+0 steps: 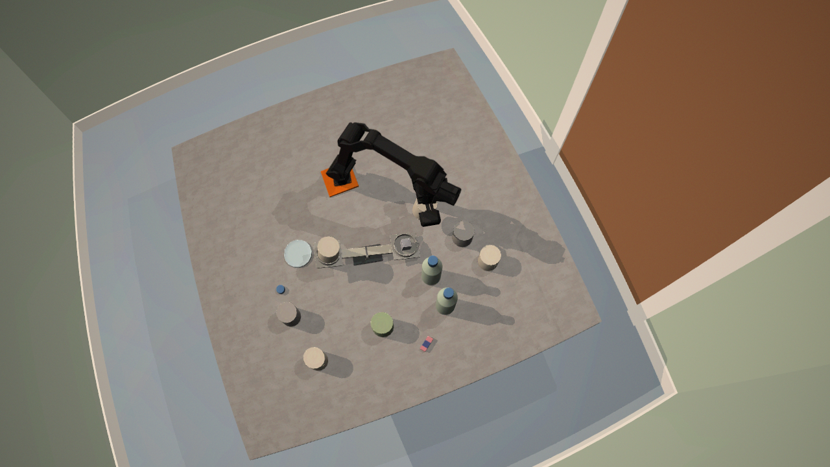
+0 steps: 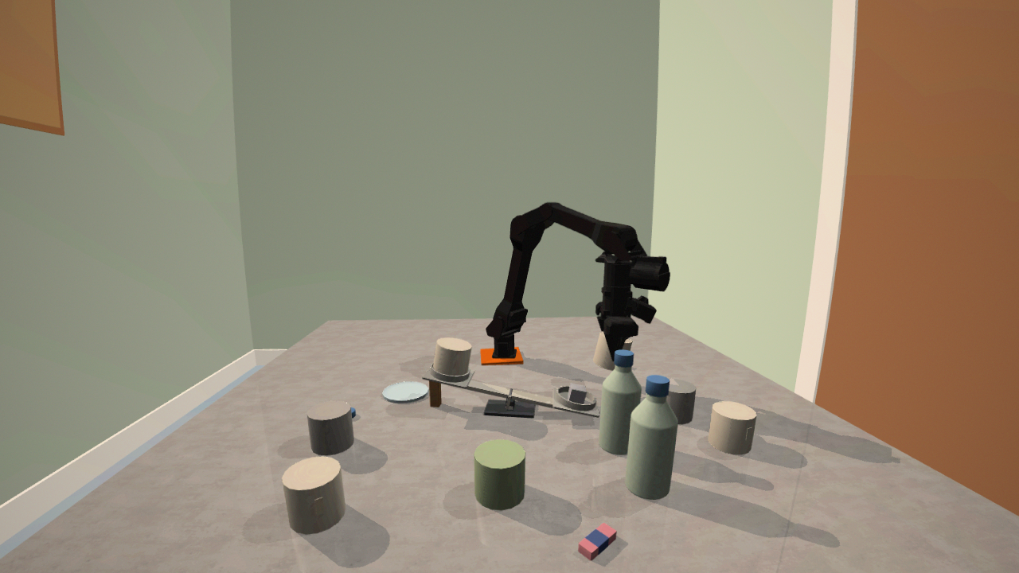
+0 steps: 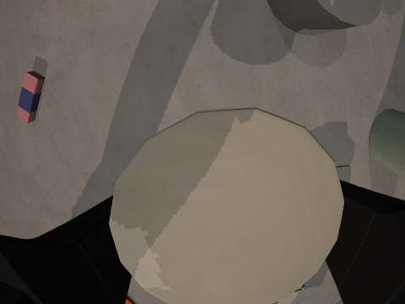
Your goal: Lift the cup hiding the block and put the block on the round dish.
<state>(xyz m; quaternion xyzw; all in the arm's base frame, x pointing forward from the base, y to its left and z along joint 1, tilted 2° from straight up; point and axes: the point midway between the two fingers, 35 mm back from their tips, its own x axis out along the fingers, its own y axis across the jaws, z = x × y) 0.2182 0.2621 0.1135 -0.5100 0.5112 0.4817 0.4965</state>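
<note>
The grey block is 90 mm ahead of my gripper tip, 80 mm to the right of it and 50 mm below it. From my gripper tip the other things lie so: green cylinder 330 mm ahead, 220 mm to the right, 60 mm below; then pale round dish 460 mm to the right, 90 mm below, 40 mm ahead; then blue cap 530 mm to the right, 160 mm ahead, 90 mm below.
</note>
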